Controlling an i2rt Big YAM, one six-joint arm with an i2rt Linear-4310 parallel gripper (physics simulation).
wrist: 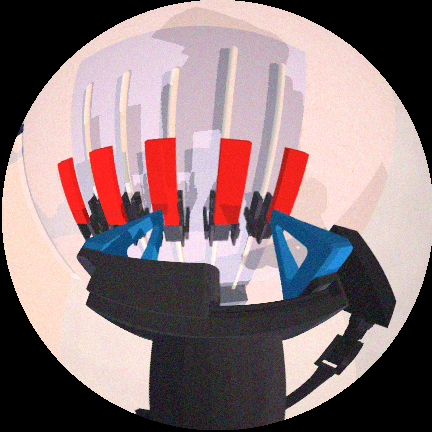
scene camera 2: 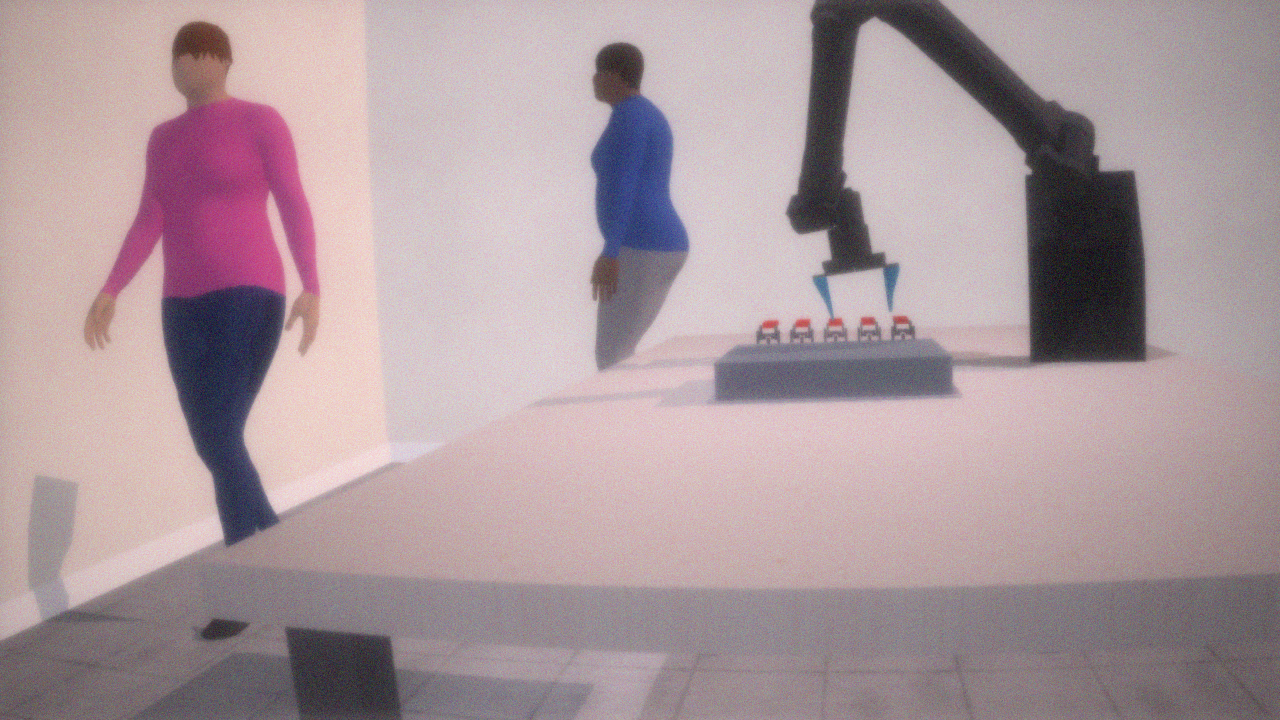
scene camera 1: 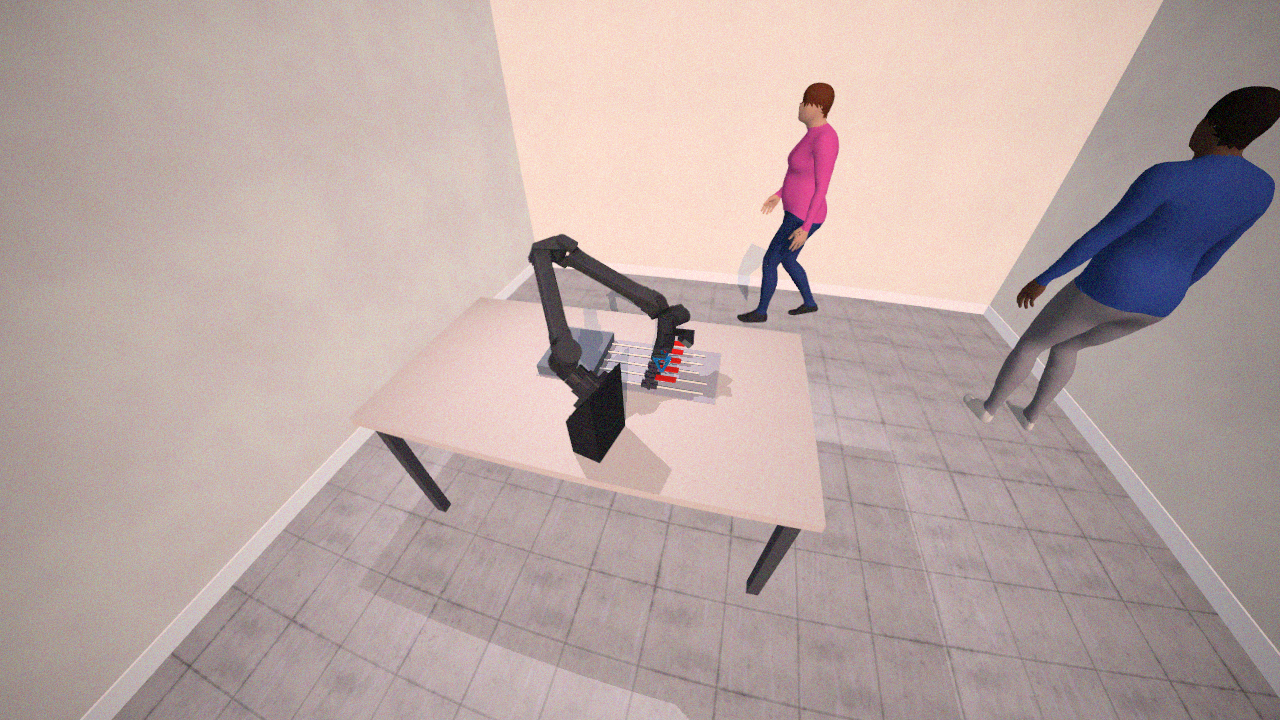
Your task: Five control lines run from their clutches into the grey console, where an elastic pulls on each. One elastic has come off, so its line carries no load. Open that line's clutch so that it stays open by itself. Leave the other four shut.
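Places are measured from the arm's base along level axes (x ahead, y left, z up), in metres.
Where they show: gripper, fingertip midpoint: (wrist: 216, 215) (scene camera 2: 861, 316) (scene camera 1: 662, 364); arm's base, link origin: (wrist: 369, 305) (scene camera 2: 1079, 215) (scene camera 1: 593, 391).
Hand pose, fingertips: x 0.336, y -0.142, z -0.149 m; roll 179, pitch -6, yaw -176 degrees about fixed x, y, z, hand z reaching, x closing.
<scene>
Things, the pixels of their centre, and the offset from my fingertips. "spot": a spot on its surface instead. Level surfaces: height alone.
- grey console, body centre: (scene camera 2: 834, 367) (scene camera 1: 577, 352) dx +0.044, dy +0.373, dz -0.039 m
- pale base plate, surface spot: (scene camera 1: 702, 364) spot: dx +0.098, dy -0.144, dz -0.055 m
- table, surface height: dz -0.064 m
Five red clutch levers stand in a row. In the wrist view they are the first (wrist: 73, 192), second (wrist: 108, 185), third (wrist: 161, 175), fourth (wrist: 233, 175) and fifth (wrist: 292, 175) from the left. All look shut, lying at a similar height in scene view 2. Pale lines run through the clutches towards the grey console (scene camera 1: 594, 341) (scene camera 2: 832, 379); the elastics do not show. My gripper (scene camera 1: 660, 365) (scene camera 2: 861, 312) (wrist: 216, 215) is open and empty, low over the row. The fourth lever lies between its blue fingertips in the wrist view; the tips overlap the third and fifth levers. Contact cannot be told.
A pale base plate (scene camera 1: 710, 365) (wrist: 295, 117) lies under the lines on the table (scene camera 1: 465, 394) (scene camera 2: 626, 501). The black arm base (scene camera 1: 595, 425) (scene camera 2: 1084, 268) stands beside the console. Two people, one in pink (scene camera 1: 810, 174) (scene camera 2: 219, 197) and one in blue (scene camera 1: 1154, 237) (scene camera 2: 637, 174), stand beyond the table.
</scene>
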